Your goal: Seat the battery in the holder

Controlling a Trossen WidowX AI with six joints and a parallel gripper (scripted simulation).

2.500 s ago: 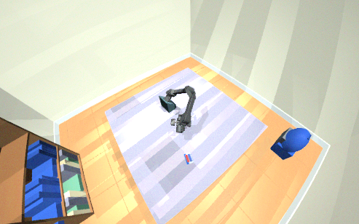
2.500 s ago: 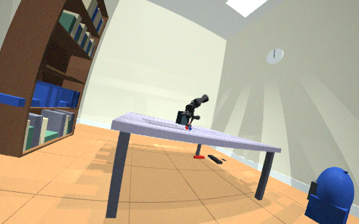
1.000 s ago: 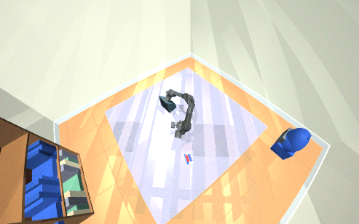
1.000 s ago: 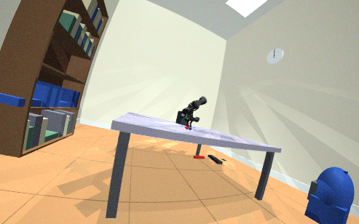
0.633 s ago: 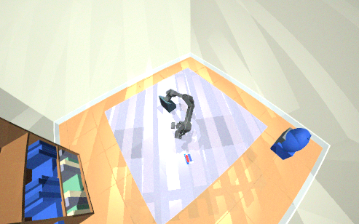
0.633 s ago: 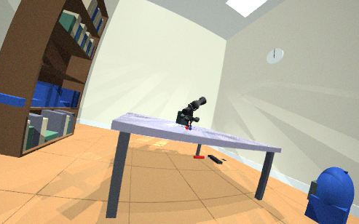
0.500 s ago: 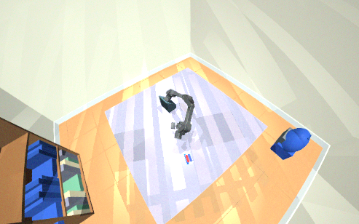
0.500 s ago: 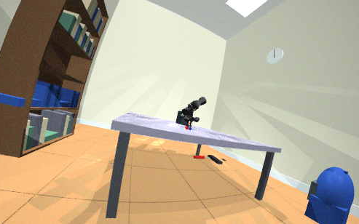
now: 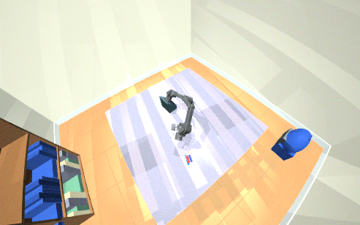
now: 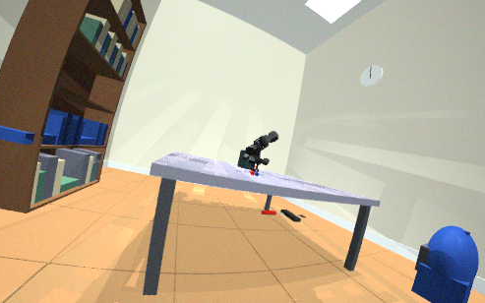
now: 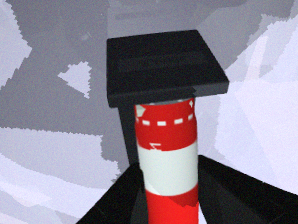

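Right now the battery is 1 cm above my gripper tip.
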